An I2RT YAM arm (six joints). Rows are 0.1 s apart.
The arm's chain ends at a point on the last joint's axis. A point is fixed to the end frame.
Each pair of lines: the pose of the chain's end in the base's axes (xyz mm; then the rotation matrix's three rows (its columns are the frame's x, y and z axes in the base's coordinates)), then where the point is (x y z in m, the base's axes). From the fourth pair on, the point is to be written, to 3 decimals.
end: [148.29 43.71 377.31], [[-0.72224 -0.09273 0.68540], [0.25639 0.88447 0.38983], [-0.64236 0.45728 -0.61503]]
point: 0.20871 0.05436 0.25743
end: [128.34 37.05 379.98], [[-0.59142 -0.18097 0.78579], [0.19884 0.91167 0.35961], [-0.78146 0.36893 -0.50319]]
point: 0.20996 0.04063 0.27292
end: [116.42 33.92 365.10], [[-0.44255 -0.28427 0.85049], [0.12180 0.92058 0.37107], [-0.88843 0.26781 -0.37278]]
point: 0.21641 0.03564 0.27490
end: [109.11 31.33 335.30], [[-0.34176 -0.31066 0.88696], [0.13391 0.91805 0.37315], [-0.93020 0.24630 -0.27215]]
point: 0.218 0.034 0.257
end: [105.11 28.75 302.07], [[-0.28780 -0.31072 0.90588], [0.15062 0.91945 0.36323], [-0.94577 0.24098 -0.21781]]
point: 0.219 0.031 0.230
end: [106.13 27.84 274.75], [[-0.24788 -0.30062 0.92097], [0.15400 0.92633 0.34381], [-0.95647 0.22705 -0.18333]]
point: 0.222 0.027 0.207
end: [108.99 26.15 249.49], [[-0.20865 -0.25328 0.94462], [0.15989 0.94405 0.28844], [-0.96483 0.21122 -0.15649]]
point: 0.227 0.018 0.185
